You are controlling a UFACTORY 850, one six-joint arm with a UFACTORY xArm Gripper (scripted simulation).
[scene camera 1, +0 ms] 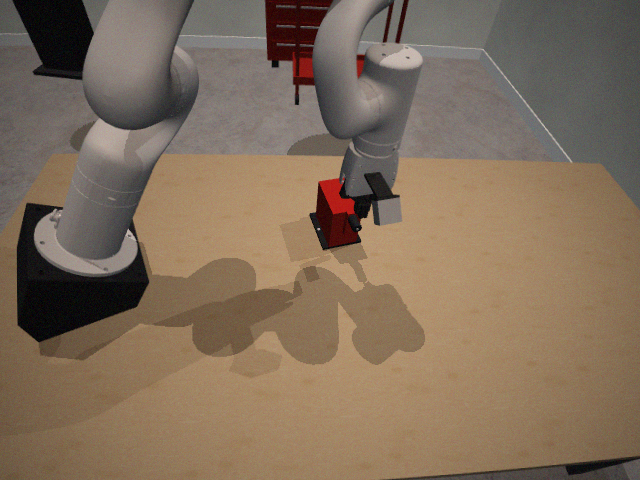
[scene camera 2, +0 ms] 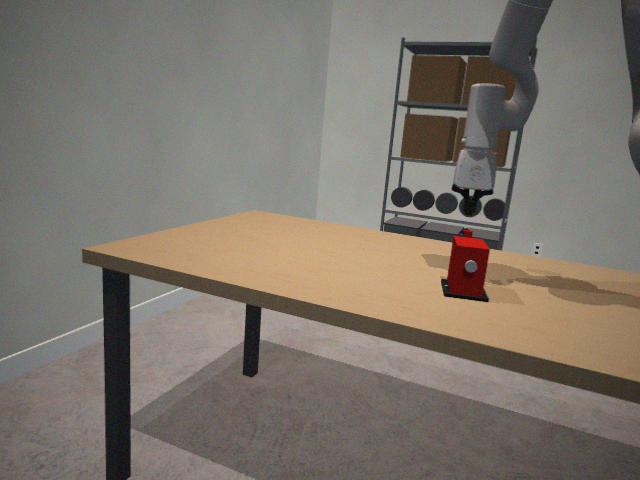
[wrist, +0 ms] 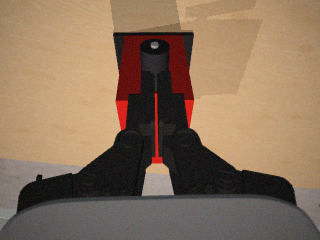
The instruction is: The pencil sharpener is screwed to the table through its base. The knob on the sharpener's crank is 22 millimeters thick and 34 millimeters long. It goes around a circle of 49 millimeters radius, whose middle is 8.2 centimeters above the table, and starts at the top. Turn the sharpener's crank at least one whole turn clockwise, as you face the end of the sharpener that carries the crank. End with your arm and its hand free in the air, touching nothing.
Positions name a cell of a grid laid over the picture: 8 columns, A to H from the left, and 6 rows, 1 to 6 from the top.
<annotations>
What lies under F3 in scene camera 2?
The gripper.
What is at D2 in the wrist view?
A red pencil sharpener.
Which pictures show the gripper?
Scene camera 1, scene camera 2 and the wrist view: all of them.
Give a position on a red pencil sharpener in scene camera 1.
E3
</annotations>
